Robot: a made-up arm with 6 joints.
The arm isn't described. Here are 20 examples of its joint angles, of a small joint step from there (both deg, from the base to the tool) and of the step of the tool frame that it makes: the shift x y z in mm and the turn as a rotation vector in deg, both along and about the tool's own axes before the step.
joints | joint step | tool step
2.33 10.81 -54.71 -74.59 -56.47 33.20 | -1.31 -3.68 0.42 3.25 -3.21 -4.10 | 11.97 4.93 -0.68 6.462 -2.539 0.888
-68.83 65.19 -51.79 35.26 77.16 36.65 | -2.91 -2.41 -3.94 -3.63 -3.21 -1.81 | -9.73 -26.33 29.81 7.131 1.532 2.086
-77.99 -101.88 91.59 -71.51 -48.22 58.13 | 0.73 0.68 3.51 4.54 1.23 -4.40 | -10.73 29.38 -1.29 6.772 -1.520 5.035
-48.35 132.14 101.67 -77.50 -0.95 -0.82 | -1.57 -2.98 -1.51 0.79 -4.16 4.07 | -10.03 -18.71 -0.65 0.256 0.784 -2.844
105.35 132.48 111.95 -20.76 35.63 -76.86 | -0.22 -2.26 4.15 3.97 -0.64 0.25 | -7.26 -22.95 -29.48 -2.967 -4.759 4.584
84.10 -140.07 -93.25 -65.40 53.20 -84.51 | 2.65 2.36 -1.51 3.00 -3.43 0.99 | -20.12 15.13 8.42 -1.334 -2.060 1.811
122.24 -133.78 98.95 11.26 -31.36 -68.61 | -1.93 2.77 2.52 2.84 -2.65 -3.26 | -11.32 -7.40 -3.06 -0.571 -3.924 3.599
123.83 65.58 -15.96 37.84 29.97 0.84 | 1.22 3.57 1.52 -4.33 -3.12 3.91 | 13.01 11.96 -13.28 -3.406 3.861 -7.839
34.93 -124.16 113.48 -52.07 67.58 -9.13 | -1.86 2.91 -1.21 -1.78 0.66 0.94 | -10.91 -3.66 -2.92 -0.548 7.201 -0.219
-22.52 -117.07 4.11 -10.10 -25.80 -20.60 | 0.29 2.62 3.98 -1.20 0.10 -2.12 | 9.04 24.59 -36.49 -0.335 -5.100 -1.692
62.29 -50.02 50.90 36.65 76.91 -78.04 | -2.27 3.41 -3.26 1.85 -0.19 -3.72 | 40.44 -6.03 19.90 2.247 -6.243 -1.657
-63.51 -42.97 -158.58 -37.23 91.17 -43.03 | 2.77 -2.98 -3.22 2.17 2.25 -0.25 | -16.33 25.96 62.44 4.283 -2.579 5.164
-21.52 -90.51 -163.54 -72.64 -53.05 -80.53 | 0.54 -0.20 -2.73 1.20 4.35 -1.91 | 12.90 -2.24 25.97 5.532 4.669 1.356
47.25 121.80 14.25 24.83 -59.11 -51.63 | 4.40 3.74 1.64 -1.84 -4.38 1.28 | 9.26 -19.95 5.54 -2.523 -2.865 -1.223
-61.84 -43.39 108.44 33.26 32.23 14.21 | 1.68 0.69 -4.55 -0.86 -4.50 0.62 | -5.61 0.31 43.41 6.595 1.981 -2.587
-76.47 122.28 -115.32 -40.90 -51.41 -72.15 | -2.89 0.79 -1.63 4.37 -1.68 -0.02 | 7.02 -20.12 19.34 7.023 -2.723 -2.114
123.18 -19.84 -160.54 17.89 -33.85 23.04 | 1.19 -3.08 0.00 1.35 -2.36 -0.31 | -3.17 43.45 6.76 4.341 0.760 -4.629
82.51 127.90 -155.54 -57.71 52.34 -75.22 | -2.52 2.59 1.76 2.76 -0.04 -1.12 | -19.31 -36.64 -25.75 -4.572 -1.254 5.238
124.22 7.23 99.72 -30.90 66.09 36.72 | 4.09 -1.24 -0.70 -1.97 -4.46 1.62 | -19.73 0.68 -12.17 3.472 -1.174 -3.302
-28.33 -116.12 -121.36 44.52 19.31 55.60 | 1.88 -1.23 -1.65 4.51 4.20 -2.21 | 4.23 9.21 28.07 1.389 -3.185 2.695
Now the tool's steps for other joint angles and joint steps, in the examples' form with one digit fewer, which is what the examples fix.
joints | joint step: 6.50 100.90 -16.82 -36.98 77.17 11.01 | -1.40 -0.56 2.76 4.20 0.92 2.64
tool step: 25.2 -1.5 0.4 -2.78 -1.88 -4.45
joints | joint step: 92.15 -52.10 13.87 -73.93 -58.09 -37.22 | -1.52 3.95 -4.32 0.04 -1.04 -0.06
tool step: 23.5 6.9 41.9 -1.74 5.51 -1.46
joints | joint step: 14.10 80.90 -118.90 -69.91 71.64 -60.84 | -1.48 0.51 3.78 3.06 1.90 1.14
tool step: 20.2 -18.1 -14.1 -4.50 -2.37 1.50
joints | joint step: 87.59 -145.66 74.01 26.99 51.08 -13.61 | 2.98 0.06 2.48 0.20 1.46 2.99
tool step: -2.3 -16.1 -37.5 -5.08 -0.15 1.02
